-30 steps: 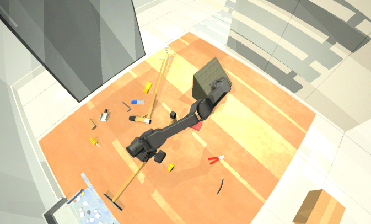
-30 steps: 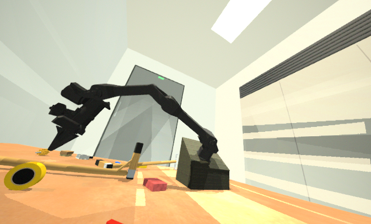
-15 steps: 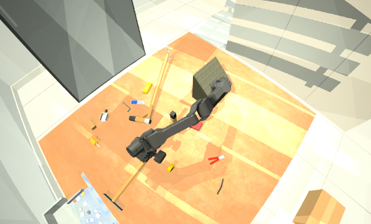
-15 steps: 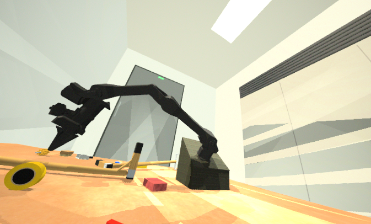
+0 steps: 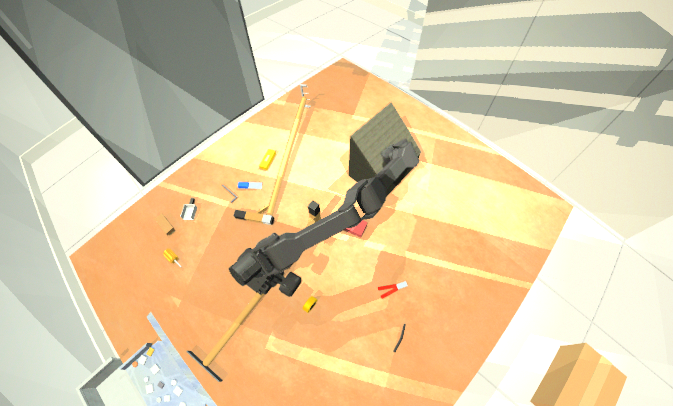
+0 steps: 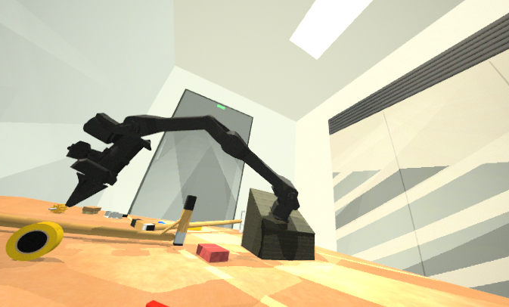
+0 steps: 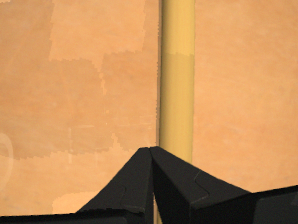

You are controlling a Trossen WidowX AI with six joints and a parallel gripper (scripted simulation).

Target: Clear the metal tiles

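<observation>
The long scraper is 20 mm ahead of my gripper tip and 20 mm to the right of it. From my gripper tip the other things lie so: yellow screwdriver: 210 mm ahead, 320 mm to the right, 50 mm below; red block: 340 mm behind, 20 mm to the left, 50 mm below; yellow tape roll: 50 mm behind, 120 mm to the left, 40 mm below.
</observation>
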